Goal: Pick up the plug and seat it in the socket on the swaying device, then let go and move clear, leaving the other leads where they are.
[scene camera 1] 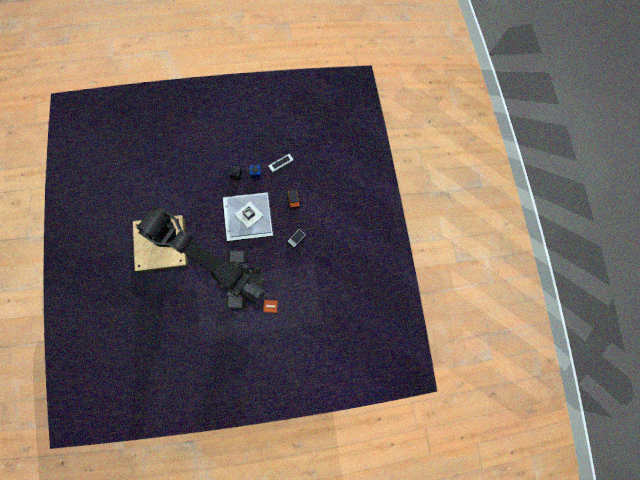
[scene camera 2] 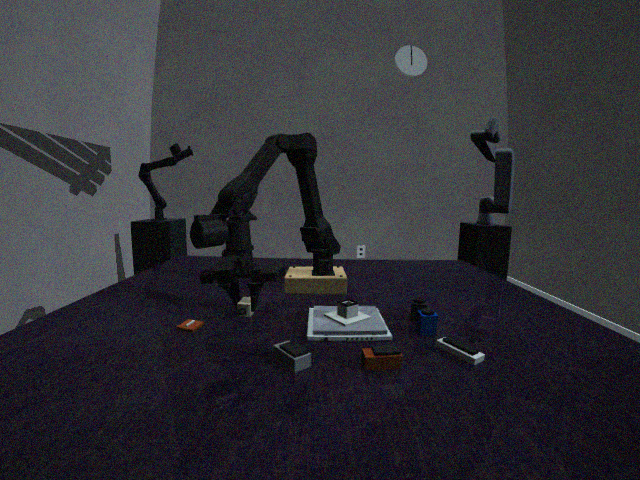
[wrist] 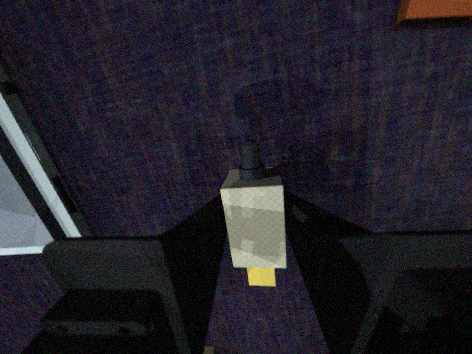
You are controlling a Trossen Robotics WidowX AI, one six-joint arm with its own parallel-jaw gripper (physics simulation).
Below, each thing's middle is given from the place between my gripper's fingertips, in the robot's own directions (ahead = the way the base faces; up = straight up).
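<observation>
Relative to the grey device (scene camera 2: 347, 321), my gripper is 20 mm below, 60 mm short of it and 220 mm to the right.
</observation>
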